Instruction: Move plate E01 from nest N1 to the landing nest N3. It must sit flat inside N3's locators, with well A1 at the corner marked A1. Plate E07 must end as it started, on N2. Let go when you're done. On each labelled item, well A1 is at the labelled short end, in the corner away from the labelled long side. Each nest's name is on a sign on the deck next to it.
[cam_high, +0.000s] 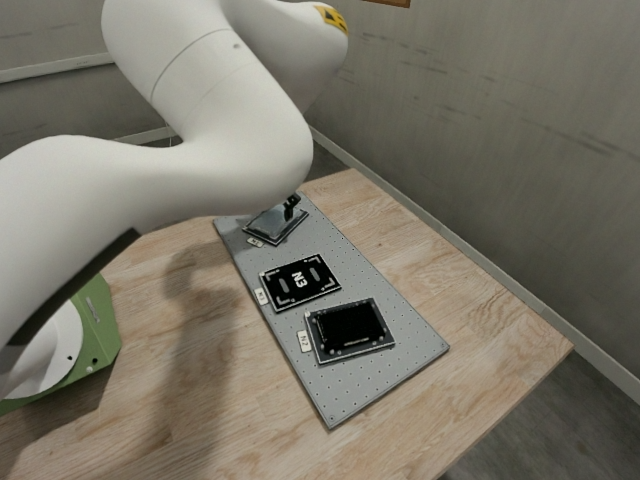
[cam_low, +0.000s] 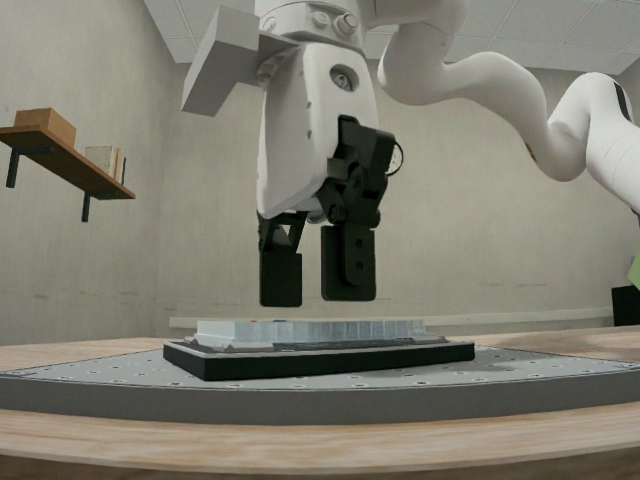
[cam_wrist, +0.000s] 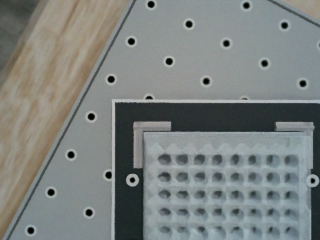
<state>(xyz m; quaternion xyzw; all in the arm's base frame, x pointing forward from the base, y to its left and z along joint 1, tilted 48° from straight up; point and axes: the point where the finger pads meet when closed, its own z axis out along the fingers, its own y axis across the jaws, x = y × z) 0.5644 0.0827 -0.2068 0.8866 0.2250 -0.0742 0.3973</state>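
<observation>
Now: the plate E01 30 mm below my hand. From my hand the other things lie so: nest N1: 40 mm below; then nest N3: 230 mm to the right, 50 mm behind, 40 mm below; then black well plate: 390 mm to the right, 30 mm below, 20 mm behind.
</observation>
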